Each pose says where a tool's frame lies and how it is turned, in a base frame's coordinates. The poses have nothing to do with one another.
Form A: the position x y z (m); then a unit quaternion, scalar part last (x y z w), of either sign.
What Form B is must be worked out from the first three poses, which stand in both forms.
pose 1, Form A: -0.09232 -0.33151 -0.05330 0.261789 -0.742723 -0.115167 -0.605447
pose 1, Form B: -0.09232 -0.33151 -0.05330 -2.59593 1.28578 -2.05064
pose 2, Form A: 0.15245 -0.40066 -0.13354 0.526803 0.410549 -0.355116 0.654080
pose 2, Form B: 0.15245 -0.40066 -0.13354 1.30588 1.14623 -0.07774
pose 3, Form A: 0.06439 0.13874 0.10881 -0.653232 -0.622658 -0.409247 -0.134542
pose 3, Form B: 0.06439 0.13874 0.10881 2.31317 -0.37591 1.68973
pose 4, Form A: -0.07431 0.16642 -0.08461 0.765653 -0.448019 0.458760 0.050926
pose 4, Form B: -0.07431 0.16642 -0.08461 -2.61571 -0.84525 -1.29978
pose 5, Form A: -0.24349 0.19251 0.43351 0.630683 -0.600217 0.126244 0.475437
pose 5, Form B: -0.24349 0.19251 0.43351 2.42649 -0.81828 -1.20009
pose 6, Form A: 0.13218 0.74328 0.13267 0.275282 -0.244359 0.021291 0.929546
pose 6, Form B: 0.13218 0.74328 0.13267 0.60245 -0.48477 -0.10753
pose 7, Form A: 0.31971 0.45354 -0.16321 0.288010 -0.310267 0.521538 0.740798
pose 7, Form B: 0.31971 0.45354 -0.16321 0.15931 -0.86348 1.15332
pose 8, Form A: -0.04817 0.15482 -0.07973 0.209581 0.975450 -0.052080 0.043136
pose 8, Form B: -0.04817 0.15482 -0.07973 -3.05750 0.10618 2.72279
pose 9, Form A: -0.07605 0.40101 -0.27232 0.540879 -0.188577 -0.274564 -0.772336
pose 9, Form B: -0.07605 0.40101 -0.27232 -1.13169 0.62896 0.27568
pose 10, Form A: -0.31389 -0.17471 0.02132 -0.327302 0.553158 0.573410 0.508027
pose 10, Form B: -0.31389 -0.17471 0.02132 1.04838 1.21507 2.45595
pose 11, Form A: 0.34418 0.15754 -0.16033 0.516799 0.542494 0.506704 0.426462
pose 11, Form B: 0.34418 0.15754 -0.16033 1.69410 -0.06106 1.67326
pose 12, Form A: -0.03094 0.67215 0.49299 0.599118 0.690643 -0.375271 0.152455
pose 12, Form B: -0.03094 0.67215 0.49299 -2.67824 0.72115 1.88992
